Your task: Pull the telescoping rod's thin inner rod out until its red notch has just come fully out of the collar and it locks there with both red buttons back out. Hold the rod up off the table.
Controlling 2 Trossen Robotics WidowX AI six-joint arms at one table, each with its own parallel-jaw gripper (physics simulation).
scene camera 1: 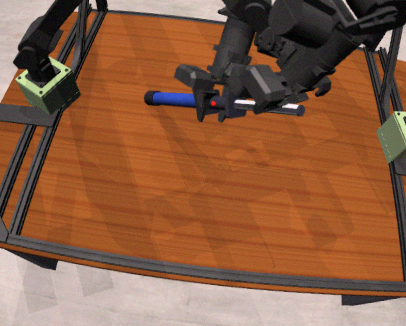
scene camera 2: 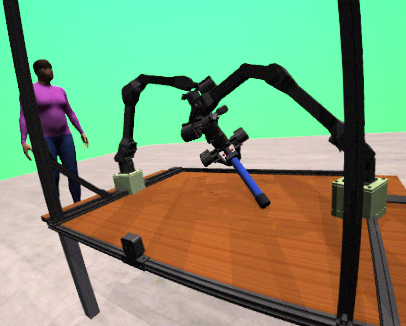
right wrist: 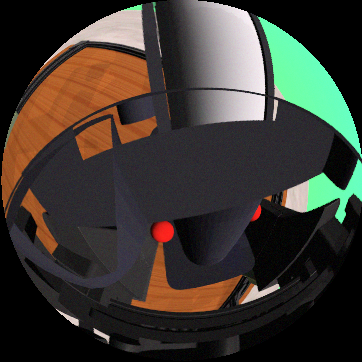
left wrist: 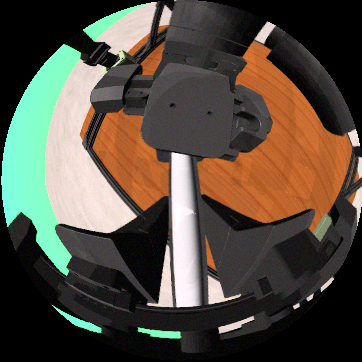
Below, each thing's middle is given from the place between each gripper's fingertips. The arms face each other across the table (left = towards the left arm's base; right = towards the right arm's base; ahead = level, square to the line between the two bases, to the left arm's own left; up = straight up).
I see my right gripper 30 mm below the thin silver inner rod (right wrist: 196, 51) and 30 mm past it. From my right hand the other things lie so: telescoping rod (scene camera 1: 156, 98): 40 mm behind, 20 mm above, 10 mm to the right.
The thin silver inner rod is 80 mm to the right of my left hand, 60 mm below it and 60 mm behind it. Round my left hand: telescoping rod 90 mm to the right, 80 mm below, 70 mm behind.
